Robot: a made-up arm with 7 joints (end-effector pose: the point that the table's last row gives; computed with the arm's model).
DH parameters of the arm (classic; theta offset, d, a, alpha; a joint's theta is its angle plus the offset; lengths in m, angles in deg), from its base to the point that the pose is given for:
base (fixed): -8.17 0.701 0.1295 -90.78
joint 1: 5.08 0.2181 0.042 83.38
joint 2: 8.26 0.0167 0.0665 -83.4
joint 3: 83.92 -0.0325 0.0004 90
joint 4: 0 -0.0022 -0.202 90
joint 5: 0 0.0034 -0.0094 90
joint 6: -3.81 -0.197 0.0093 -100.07
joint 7: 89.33 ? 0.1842 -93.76
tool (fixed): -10.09 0.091 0 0
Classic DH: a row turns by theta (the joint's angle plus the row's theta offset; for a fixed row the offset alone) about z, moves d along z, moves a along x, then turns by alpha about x.
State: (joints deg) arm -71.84 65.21 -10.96 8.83 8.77 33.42 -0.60
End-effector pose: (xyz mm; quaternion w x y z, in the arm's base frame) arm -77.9 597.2 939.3 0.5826 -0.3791 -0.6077 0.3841
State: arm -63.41 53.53 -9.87 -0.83 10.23 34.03 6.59
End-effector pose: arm -37.5 589.5 985.8 0.5877 -0.3628 -0.6602 0.2952
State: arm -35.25 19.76 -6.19 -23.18 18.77 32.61 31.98
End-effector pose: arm 162.8 571.4 1057.6 0.5851 -0.3919 -0.6967 0.1369
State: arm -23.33 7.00 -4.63 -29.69 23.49 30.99 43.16
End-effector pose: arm 258.2 558.8 1041.1 0.5815 -0.4199 -0.6835 0.1357
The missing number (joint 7, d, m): -0.0878
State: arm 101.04 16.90 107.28 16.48 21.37 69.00 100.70
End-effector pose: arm 6.8 411.6 432.3 0.5918 0.4885 0.5971 0.2337
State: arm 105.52 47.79 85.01 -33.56 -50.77 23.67 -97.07
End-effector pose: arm 129.0 112.0 621.9 0.6116 0.5557 0.0564 -0.5603
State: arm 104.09 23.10 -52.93 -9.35 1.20 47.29 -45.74
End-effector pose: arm 435.7 275.9 364.5 0.6705 -0.2537 0.6835 0.1372
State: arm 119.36 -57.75 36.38 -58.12 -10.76 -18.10 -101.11
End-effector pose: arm -126.4 147.5 617.7 0.7327 0.1597 -0.6486 0.1307
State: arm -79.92 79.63 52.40 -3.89 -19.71 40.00 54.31
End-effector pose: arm 213.9 583.6 570.8 0.4665 -0.6649 -0.2124 0.5434
